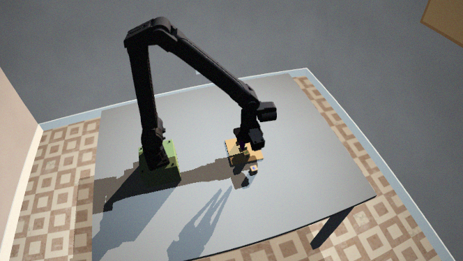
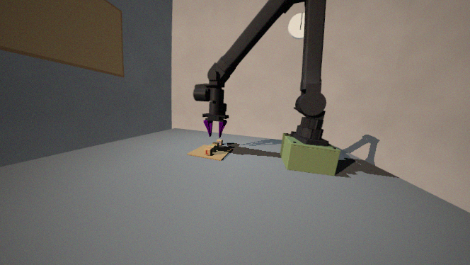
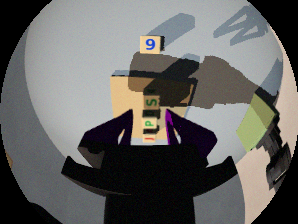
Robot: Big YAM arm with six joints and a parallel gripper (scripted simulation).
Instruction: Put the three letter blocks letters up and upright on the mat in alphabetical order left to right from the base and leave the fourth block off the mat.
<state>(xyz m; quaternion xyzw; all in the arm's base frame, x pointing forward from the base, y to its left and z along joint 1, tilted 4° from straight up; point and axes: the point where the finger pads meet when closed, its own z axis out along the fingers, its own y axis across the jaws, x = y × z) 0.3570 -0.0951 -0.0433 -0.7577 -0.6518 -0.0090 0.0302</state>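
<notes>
Now: the block 50 mm below my hand, 40 mm to the left of it and 10 mm ahead of it. From my hand the other things lie so: tan mat (60 mm below, 40 mm to the left, 10 mm ahead).
</notes>
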